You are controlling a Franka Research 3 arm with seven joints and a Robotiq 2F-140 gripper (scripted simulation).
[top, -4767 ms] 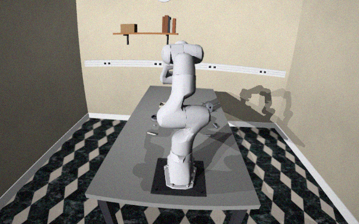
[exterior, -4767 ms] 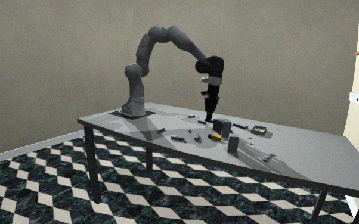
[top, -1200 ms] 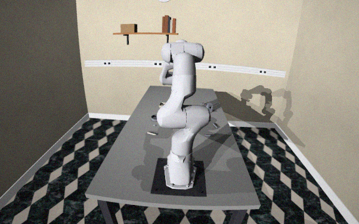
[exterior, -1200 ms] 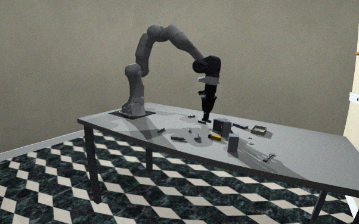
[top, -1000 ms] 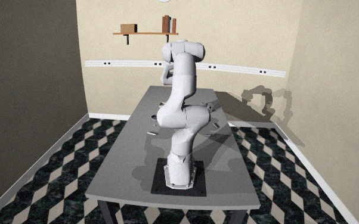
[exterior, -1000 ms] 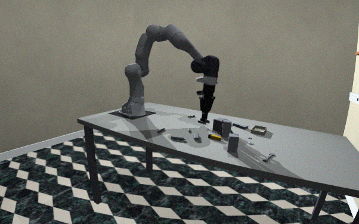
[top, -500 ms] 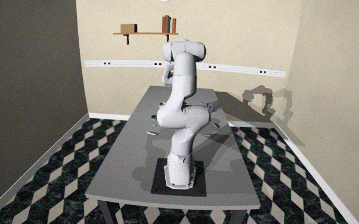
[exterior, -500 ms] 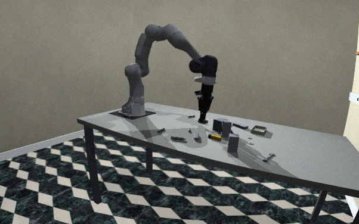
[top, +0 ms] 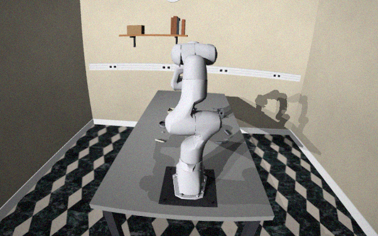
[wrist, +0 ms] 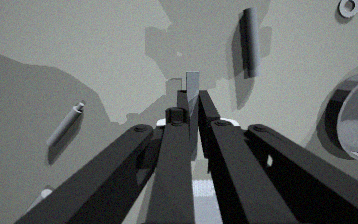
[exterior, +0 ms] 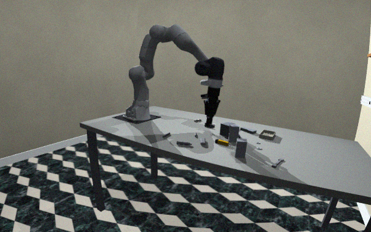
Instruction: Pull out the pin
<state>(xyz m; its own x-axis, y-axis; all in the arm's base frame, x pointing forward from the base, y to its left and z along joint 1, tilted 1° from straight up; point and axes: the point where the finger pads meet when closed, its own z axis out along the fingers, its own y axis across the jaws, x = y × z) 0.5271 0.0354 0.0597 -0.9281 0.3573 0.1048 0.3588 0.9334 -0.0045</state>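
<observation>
The grey rod lies 80 mm to the left of my hand, 60 mm below it and 30 mm behind it. Also, from my hand: round dish 180 mm to the left, 80 mm ahead, 60 mm below; then grey square pin 30 mm below, 10 mm ahead; then grey block 120 mm ahead, 30 mm below, 10 mm to the right.
</observation>
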